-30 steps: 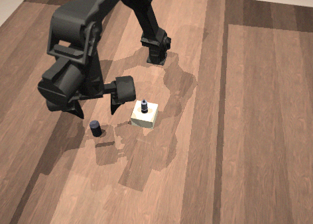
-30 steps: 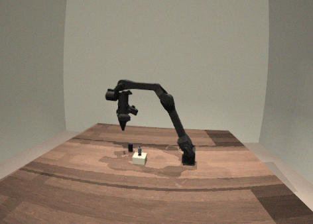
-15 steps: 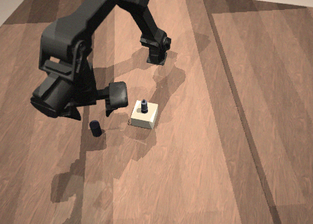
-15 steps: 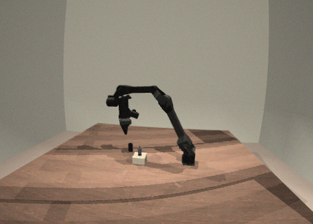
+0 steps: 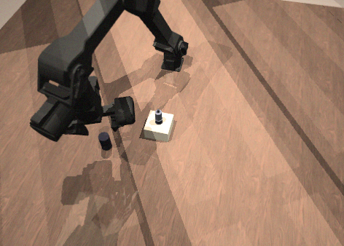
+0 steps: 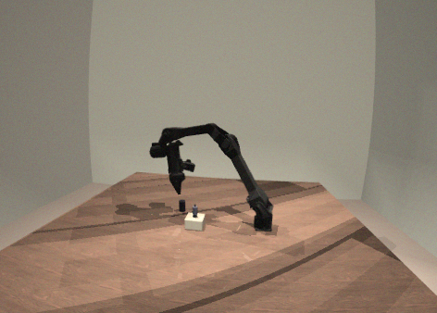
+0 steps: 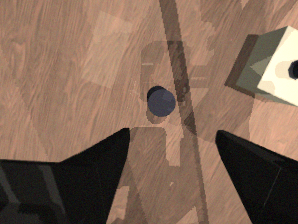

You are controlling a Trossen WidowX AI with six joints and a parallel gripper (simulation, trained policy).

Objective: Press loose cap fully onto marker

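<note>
Right now my gripper tip is 10 mm past the dark blue cap, 10 mm to the left of it and 70 mm above it. From my gripper tip the other things lie so: cream holder block 100 mm behind, 120 mm to the left, 70 mm below.
</note>
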